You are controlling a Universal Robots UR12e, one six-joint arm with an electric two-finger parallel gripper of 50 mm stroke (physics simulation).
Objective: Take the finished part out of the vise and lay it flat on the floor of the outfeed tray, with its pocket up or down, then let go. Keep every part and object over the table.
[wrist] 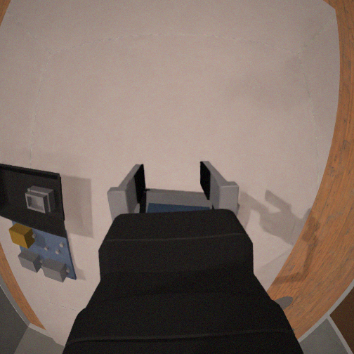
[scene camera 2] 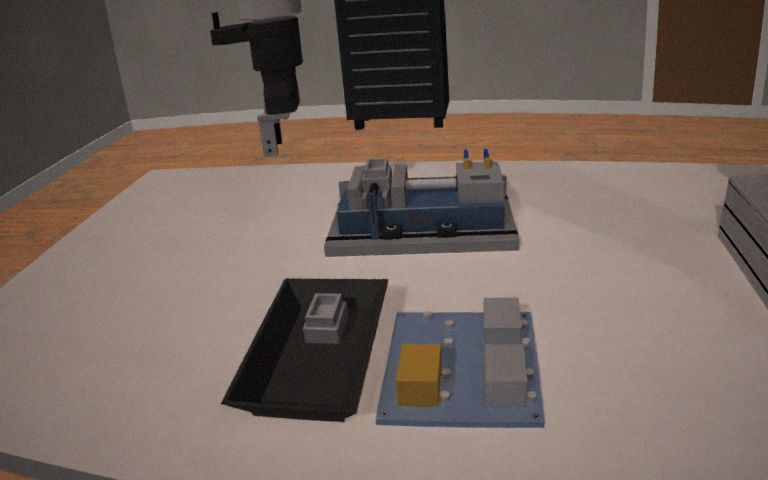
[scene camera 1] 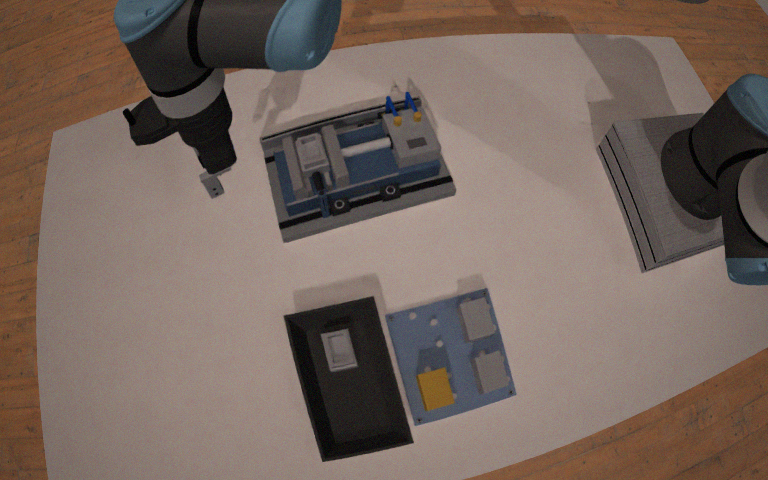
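Observation:
The finished part is a light grey stepped block with its pocket up. It sits between the two grey jaws near the left end of the blue vise. My gripper is open and empty, high above the table to the left of the vise, fingers pointing down. The black outfeed tray stands in front of the vise. Another grey part lies in it, pocket up. In the wrist view the finished part is hidden.
Right of the tray is a blue plate with a yellow block, two grey blocks and several pegs. A nozzle with a blue stem stands before the vise jaws. The robot's base stands at the right.

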